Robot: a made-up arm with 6 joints.
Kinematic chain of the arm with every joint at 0, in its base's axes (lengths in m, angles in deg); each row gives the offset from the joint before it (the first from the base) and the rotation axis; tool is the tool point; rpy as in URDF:
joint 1: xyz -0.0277 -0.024 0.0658 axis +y
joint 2: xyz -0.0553 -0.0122 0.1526 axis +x
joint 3: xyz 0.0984 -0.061 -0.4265 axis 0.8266 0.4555 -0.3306
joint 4: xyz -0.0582 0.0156 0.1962 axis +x
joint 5: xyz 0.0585 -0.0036 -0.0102 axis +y
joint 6: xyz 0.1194 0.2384 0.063 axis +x
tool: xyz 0.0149 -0.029 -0.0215 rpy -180 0 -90
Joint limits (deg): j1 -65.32..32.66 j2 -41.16..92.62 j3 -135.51..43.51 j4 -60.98..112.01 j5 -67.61..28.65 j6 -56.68..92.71
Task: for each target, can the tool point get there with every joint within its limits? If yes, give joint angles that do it. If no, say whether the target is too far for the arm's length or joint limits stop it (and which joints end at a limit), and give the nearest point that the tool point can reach.
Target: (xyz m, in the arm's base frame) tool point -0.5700 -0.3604 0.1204
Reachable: no: joint limits stop it (at a limit: joint 1, joint 2, joint 3, joint 5, joint 6) | nearest point -0.4761 -0.3179 -0.0194 | short by 0.174 m
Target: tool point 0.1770 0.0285 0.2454
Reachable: yes | joints -12.27 70.93 16.12 49.94 13.86 19.64
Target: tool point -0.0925 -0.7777 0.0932
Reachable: no: joint limits stop it (at a limit: joint 1, joint 3, joint 4, joint 5, joint 6) | nearest point -0.0781 -0.5509 0.1847 | short by 0.245 m
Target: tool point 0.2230 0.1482 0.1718
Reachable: yes | joints -10.32 54.83 29.80 2.73 20.00 -19.86
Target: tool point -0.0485 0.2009 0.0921
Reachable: yes | joints -23.05 -1.84 -46.37 91.70 18.04 26.55
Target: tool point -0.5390 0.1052 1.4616
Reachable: no: too far | nearest point -0.2175 0.2800 0.5839 | short by 0.951 m
